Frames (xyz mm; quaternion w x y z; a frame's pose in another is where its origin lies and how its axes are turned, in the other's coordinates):
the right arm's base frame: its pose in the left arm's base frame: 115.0 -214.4 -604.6 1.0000 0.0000 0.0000 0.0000
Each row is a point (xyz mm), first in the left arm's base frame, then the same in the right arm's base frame.
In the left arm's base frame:
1: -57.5 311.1 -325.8
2: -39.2 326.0 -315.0
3: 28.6 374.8 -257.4
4: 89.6 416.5 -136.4
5: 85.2 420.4 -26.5
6: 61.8 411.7 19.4
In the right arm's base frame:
1: -172.5 525.5 278.8
2: -154.2 540.4 289.6
3: -86.4 589.2 347.2
4: -25.4 630.9 468.2
5: -29.8 634.8 578.1
6: -53.2 626.1 624.0

